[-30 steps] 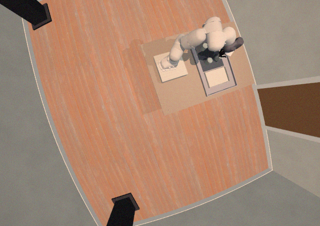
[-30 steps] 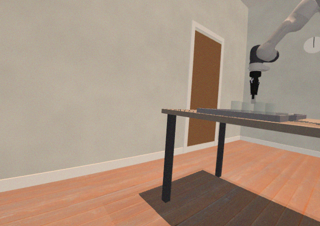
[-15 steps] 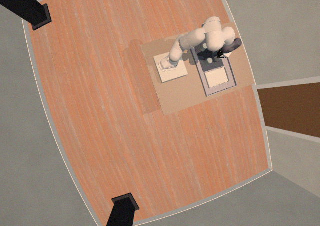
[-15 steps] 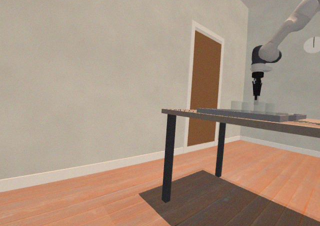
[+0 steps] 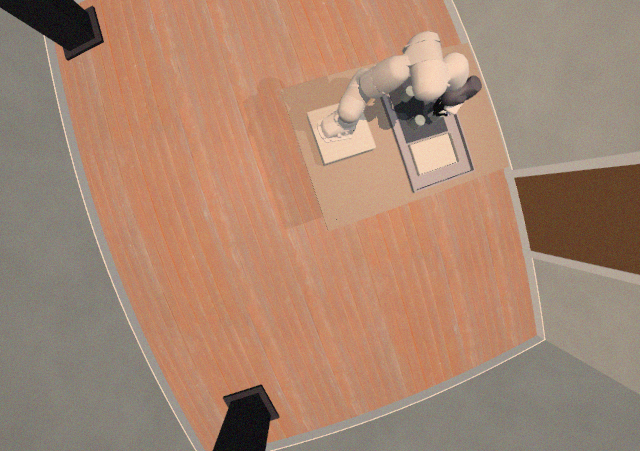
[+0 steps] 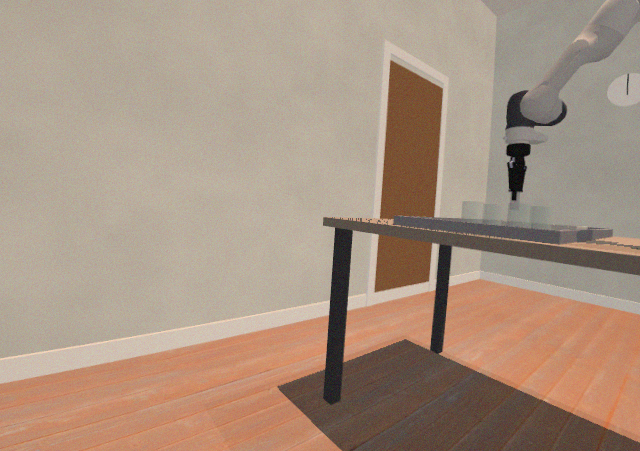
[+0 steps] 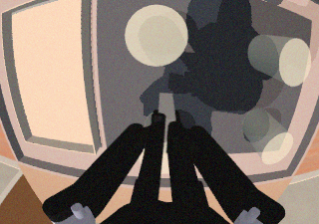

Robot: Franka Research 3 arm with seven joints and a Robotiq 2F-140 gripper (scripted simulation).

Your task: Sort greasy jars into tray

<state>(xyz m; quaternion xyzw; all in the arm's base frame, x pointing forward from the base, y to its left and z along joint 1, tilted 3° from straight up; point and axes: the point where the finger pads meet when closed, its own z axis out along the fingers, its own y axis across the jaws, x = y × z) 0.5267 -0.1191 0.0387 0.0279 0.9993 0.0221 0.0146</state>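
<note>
Right now my hand is 1 cm past the grey drying mat, 9 cm to the right of it and 11 cm above it. The rest, counted from my hand: tray (2 cm behind, 23 cm to the right, 10 cm below).
</note>
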